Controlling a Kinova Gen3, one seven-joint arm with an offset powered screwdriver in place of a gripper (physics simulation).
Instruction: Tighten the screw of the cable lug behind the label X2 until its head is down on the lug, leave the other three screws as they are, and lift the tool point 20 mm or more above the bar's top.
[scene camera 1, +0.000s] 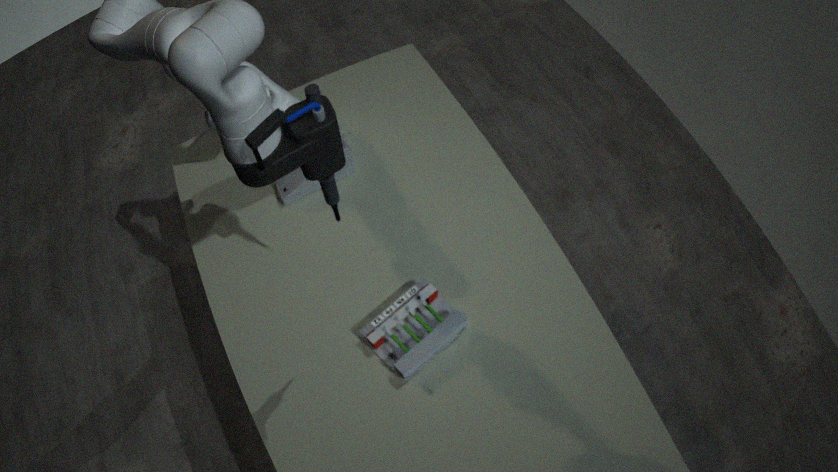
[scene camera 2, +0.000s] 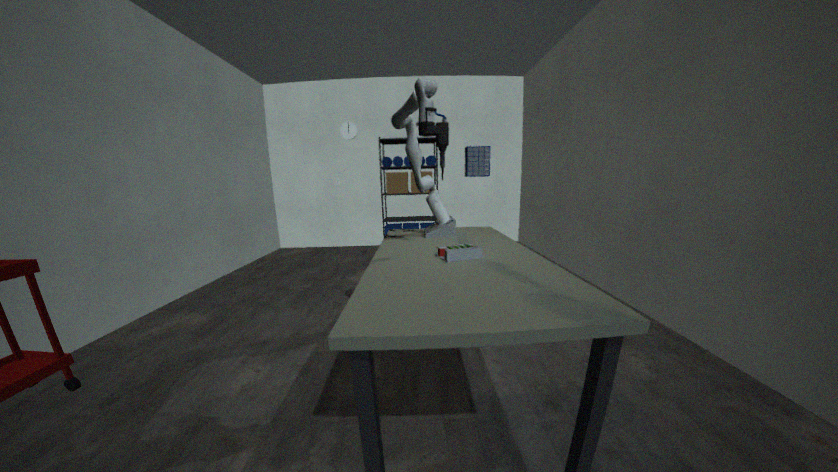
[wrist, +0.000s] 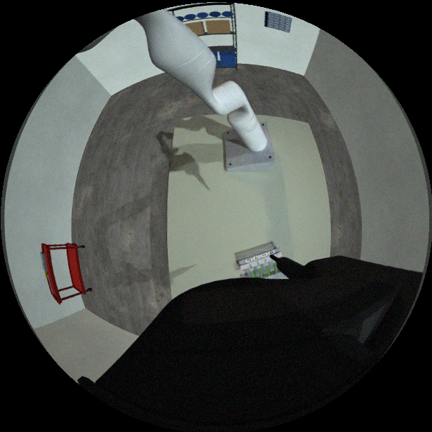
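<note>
The terminal bar lies on the table, with a white label strip, several green cables and a red piece near each end. The labels are too blurred to tell surely which is X2. The screw heads and their heights cannot be made out. My screwdriver, the tool in place of a gripper, points down, its tip high above the table in scene camera 2. In the wrist view its tip overlaps the strip's right end. It touches nothing.
The arm's grey base stands at the far end of the table. A red cart stands on the floor to the left. A shelf rack and a blue wall panel are at the back wall.
</note>
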